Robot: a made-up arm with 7 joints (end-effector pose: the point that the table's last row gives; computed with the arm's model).
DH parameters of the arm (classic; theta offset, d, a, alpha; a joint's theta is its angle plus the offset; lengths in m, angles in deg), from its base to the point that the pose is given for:
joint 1: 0 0.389 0 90
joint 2: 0 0.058 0 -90
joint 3: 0 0.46 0.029 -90
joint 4: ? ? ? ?
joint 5: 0 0.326 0 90
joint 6: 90 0.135 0.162 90
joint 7: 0 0.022 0 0
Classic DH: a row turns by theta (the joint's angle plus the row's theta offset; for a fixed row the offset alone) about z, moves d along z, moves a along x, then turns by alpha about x.
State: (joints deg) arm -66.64 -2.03 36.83 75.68 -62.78 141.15 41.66
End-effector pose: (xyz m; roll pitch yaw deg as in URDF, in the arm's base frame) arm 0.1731 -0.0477 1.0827 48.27 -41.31 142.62
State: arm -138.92 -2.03 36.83 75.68 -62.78 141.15 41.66
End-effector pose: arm 0.0072 -0.1794 1.0827 48.27 -41.31 70.34
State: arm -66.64 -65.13 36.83 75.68 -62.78 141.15 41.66
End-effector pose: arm 0.3940 -0.5592 0.6026 -63.46 -62.01 -118.12
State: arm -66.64 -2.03 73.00 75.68 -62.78 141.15 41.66
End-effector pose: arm 0.1326 0.0804 1.0875 47.15 -40.38 179.50
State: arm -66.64 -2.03 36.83 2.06 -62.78 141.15 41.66
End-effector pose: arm -0.1243 0.1230 1.0755 38.71 31.76 141.79
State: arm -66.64 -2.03 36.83 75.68 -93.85 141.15 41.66
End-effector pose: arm 0.2243 0.0206 1.0381 83.15 -29.95 114.79
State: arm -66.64 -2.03 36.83 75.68 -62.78 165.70 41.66
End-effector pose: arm 0.1199 -0.0752 1.0474 54.43 -29.79 160.16
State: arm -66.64 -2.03 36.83 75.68 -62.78 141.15 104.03
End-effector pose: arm 0.1731 -0.0477 1.0827 -33.02 -53.40 -118.88
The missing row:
joint 4: 0 0.062 -0.016 90
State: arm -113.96 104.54 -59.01 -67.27 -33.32 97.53 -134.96
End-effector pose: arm 0.3800 0.1888 0.1474 119.31 -4.69 74.30
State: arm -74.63 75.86 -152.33 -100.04 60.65 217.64 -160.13
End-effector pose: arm -0.1674 0.4769 0.7098 -167.72 -12.84 -37.42
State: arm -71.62 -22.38 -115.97 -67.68 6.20 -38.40 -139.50
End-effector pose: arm 0.3692 -0.2619 1.0324 11.96 54.76 -153.87
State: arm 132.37 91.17 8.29 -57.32 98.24 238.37 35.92
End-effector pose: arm 0.3485 -0.5767 0.2424 16.49 -29.80 -125.23
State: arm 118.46 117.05 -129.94 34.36 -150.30 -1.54 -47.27
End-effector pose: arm 0.6797 -0.5596 -0.0407 -162.90 82.03 73.21
